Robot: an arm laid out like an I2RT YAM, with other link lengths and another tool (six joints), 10 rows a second.
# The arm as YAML. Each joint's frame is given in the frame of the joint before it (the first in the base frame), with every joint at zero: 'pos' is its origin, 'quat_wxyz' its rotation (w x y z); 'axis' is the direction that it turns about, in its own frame. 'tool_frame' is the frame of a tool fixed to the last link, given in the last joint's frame.
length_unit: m
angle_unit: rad
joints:
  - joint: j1
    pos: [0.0, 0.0, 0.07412]
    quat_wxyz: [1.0, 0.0, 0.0, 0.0]
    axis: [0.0, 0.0, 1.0]
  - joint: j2
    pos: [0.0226, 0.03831, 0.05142]
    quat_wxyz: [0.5, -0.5, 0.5, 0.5]
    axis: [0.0, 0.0, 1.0]
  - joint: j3
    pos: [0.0, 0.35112, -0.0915]
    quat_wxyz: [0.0, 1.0, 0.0, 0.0]
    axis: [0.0, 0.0, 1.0]
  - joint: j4
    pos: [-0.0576, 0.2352, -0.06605]
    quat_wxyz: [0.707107, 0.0, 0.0, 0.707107]
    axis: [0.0, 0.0, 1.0]
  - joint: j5
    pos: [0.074, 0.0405, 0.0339]
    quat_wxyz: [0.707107, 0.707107, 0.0, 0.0]
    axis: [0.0, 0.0, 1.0]
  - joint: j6
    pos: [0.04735, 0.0, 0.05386]
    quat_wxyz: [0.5, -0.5, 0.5, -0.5]
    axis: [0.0, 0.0, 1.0]
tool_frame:
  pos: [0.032, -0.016, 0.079]
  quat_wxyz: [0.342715, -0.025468, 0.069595, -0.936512]
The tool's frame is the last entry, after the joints.
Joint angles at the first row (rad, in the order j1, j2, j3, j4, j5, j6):
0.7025 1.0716 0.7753 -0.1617 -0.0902 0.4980
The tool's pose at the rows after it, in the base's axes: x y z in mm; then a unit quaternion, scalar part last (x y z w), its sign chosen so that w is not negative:
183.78 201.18 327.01 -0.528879 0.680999 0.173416 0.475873
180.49 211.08 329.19 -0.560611 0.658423 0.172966 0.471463
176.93 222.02 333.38 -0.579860 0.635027 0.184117 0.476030
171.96 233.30 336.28 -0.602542 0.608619 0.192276 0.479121
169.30 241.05 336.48 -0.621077 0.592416 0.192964 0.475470
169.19 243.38 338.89 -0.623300 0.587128 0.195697 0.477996
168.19 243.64 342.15 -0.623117 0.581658 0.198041 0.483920
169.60 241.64 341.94 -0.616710 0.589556 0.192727 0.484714
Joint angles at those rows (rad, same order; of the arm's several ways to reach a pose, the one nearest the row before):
0.7241 1.0910 0.8098 -0.1801 -0.1149 0.4280
0.7505 1.1142 0.8357 -0.1880 -0.1350 0.3744
0.7761 1.1321 0.8467 -0.1618 -0.1627 0.3513
0.8069 1.1506 0.8572 -0.1383 -0.1868 0.3191
0.8279 1.1699 0.8727 -0.1395 -0.1981 0.2879
0.8306 1.1743 0.8790 -0.1337 -0.2055 0.2847
0.8314 1.1692 0.8793 -0.1240 -0.2114 0.2838
0.8312 1.1639 0.8779 -0.1292 -0.1910 0.2935

